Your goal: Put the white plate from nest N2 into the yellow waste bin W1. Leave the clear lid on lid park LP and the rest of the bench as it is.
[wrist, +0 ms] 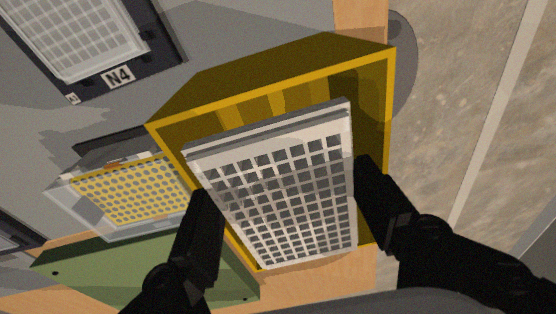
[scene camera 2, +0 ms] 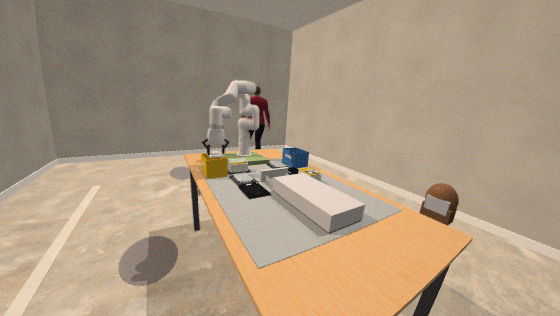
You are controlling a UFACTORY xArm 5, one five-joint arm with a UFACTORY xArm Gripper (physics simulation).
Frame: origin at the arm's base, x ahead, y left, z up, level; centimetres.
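Seen in the pictures: gripper, between the fingertips: [wrist: 283, 189] [scene camera 2: 215, 154]; arm's base, origin of its link: [scene camera 2: 244, 155].
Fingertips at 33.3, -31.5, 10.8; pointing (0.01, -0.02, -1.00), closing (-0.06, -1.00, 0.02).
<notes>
Offsets run from my fingertips to a thing's top centre, as dx, dy, dz. "*": to the spot under its first point.
The white plate @(-2.3, +0.0, +0.4) [scene camera 2: 216, 153] [wrist: 285, 200], with a grid of square wells, is between the fingers of my gripper [scene camera 2: 216, 149] [wrist: 283, 189]. The gripper is shut on its two long sides. The yellow waste bin @(-3.4, -0.6, -1.8) [scene camera 2: 214, 167] [wrist: 260, 65] stands directly below, at the far left of the table. The plate is at the bin's open mouth, over the opening in the wrist view; its exact depth against the rim is hard to tell. Nest N2 and lid park LP cannot be made out by label, so the parked clear lid cannot be identified.
Nest N4 @(* +7.8, +7.2, -12.6) [wrist: 170, 52] holds a white gridded plate @(* +10.9, +13.1, -11.2) [wrist: 75, 37]. A clear box with a yellow perforated rack @(-3.2, +15.7, -6.0) [wrist: 132, 190] stands beside the bin, near a green base plate [scene camera 2: 257, 159] [wrist: 100, 270]. A blue bin @(-3.8, +64.0, -1.8) [scene camera 2: 295, 158] and long white box [scene camera 2: 320, 197] stand farther right. A person [scene camera 2: 260, 112] stands behind the arm.
</notes>
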